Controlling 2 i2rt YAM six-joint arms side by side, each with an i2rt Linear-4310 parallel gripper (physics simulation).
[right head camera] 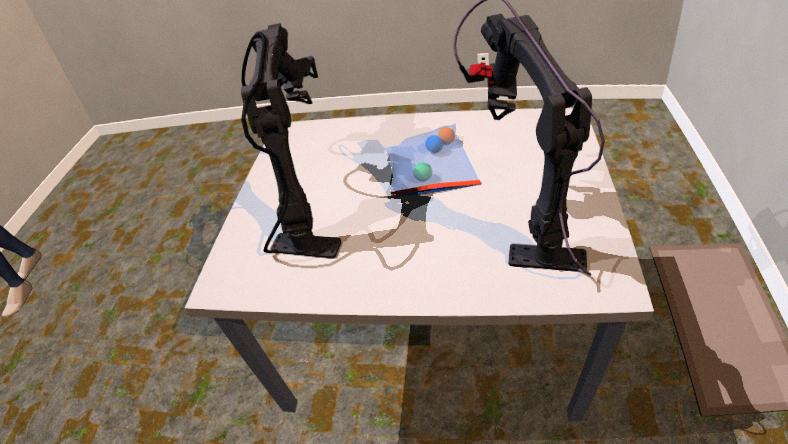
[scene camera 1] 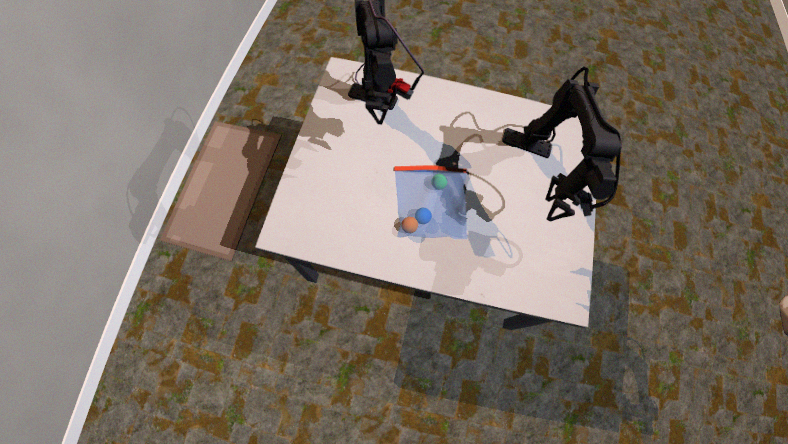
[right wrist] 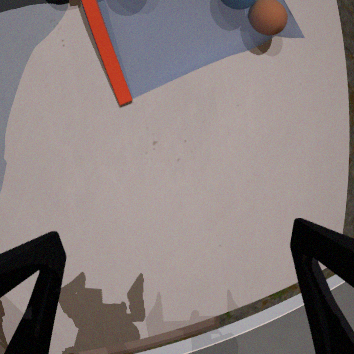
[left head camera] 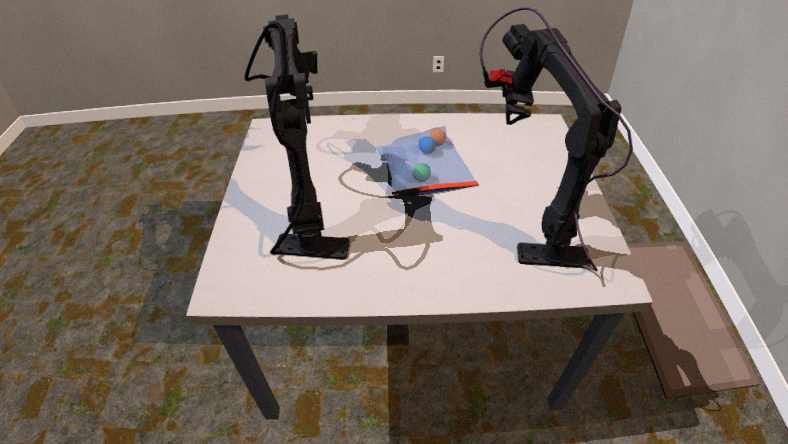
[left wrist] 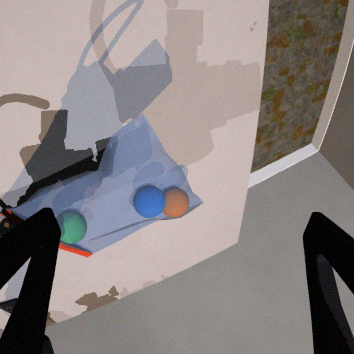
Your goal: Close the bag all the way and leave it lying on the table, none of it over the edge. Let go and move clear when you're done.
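Note:
The clear blue bag lies on the table, away from its edges. A red strip runs along one side; its left end in the head views is in shadow, and I cannot tell whether it is fully sealed. A green ball, a blue ball and an orange ball show at the bag. My left gripper and right gripper are open, empty, raised and apart from the bag.
The white table carries both arm bases. Arm shadows cross the table and reach the bag. A brown translucent panel lies beside the table. A person's legs show at the left of the right head view.

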